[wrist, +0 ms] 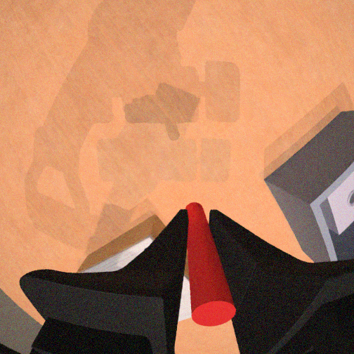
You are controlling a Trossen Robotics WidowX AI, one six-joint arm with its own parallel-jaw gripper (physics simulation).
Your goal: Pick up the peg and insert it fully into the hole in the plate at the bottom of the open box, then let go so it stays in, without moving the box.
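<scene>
A red round peg [207,265] is in the lower middle of the wrist view, with its flat bright end toward the camera and its far end at the fingertips. My gripper [197,215] is shut on the peg, one black finger on each side. At the right edge stands a grey open box [310,160], cut off by the frame. Part of a light plate [341,202] with part of a round hole shows inside it. The box is apart from the gripper and peg.
A brown wooden block-like object [122,242] with a whitish face lies at the lower left, partly hidden behind the left finger. A grey surface [15,315] shows at the lower left corner. Shadows of the arm fall on the orange-tan table [280,40].
</scene>
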